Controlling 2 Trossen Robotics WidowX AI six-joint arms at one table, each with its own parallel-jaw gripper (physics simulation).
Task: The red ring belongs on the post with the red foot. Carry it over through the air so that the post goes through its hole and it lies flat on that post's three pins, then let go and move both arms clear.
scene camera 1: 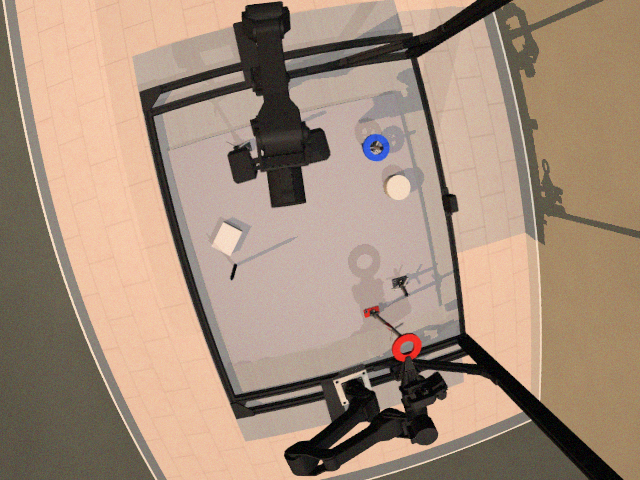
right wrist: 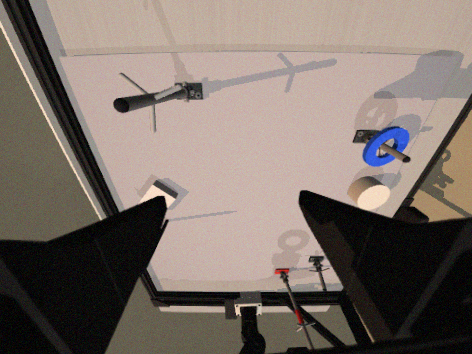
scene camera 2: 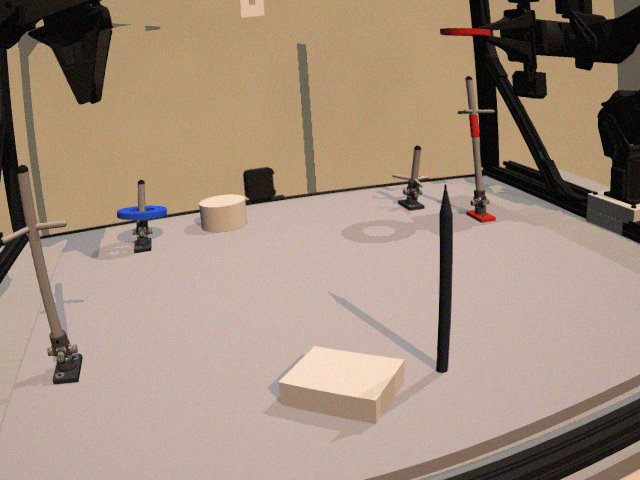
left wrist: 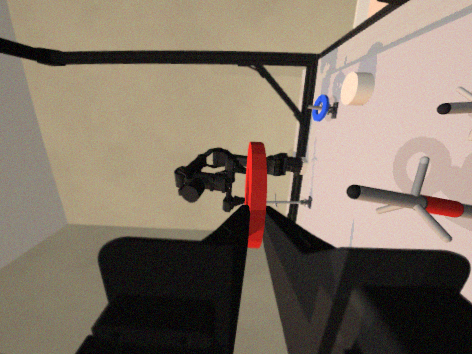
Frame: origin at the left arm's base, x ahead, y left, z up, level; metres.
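Seen in the pictures: left gripper, fingertip midpoint: (scene camera 1: 406,355) (scene camera 2: 479,32) (left wrist: 254,212); right gripper, fingertip midpoint: (right wrist: 233,199) (scene camera 2: 91,102); left arm's base at its link origin: (scene camera 1: 353,388) (right wrist: 248,310) (scene camera 2: 629,197); right arm's base at its link origin: (left wrist: 299,164).
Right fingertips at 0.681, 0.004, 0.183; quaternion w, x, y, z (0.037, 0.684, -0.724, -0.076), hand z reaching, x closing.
Pixels of each thing's top centre, then the offset from my right fingertips to it, as dx, dy, dz. "spot": a spot on its surface instead.
- red ring at its top centre: (left wrist: 246,193) (scene camera 2: 465,29) (scene camera 1: 407,348) -0.478, -0.145, +0.048
- post with the red foot, surface spot: (left wrist: 385,196) spot: -0.484, -0.148, -0.044
- short bare post at a spot on its surface: (scene camera 2: 415,165) spot: -0.420, -0.211, -0.152
- blue ring at its top centre: (scene camera 2: 140,205) (right wrist: 389,149) (scene camera 1: 377,147) (left wrist: 317,108) -0.042, -0.249, -0.158
- cream cylinder at its top centre: (scene camera 2: 221,200) (scene camera 1: 398,187) (left wrist: 348,88) (right wrist: 373,198) -0.158, -0.279, -0.178
- cream block at its top centre: (scene camera 2: 342,371) (right wrist: 156,201) (scene camera 1: 226,239) -0.147, +0.182, -0.193
- black spike at its top centre: (scene camera 2: 445,184) -0.224, +0.188, -0.073
- tall post at a spot on its surface: (scene camera 2: 38,253) spot: +0.057, +0.078, -0.104
The red ring (scene camera 1: 396,348) (scene camera 2: 465,32) (left wrist: 257,175) is held level in the air above the post with the red foot (scene camera 2: 476,149) (left wrist: 385,196) (right wrist: 292,295). In scene camera 2 a gap shows between the ring and the post's black tip. From above, the ring hides the post's top. The post's three pins stick out bare below its tip. My left gripper (scene camera 1: 408,360) (scene camera 2: 490,33) (left wrist: 254,212) is shut on the ring's near rim. My right gripper (scene camera 2: 88,101) (right wrist: 233,199) is open and empty, high over the other side of the table.
A short bare post (scene camera 1: 400,282) (scene camera 2: 415,165) stands beside the red-footed one. A blue ring (scene camera 1: 366,147) (scene camera 2: 124,212) sits on another post near a cream cylinder (scene camera 1: 398,187) (scene camera 2: 223,214). A cream block (scene camera 1: 226,238) (scene camera 2: 336,377), a black spike (scene camera 2: 444,289) and a tall post (scene camera 2: 38,253) also stand there.
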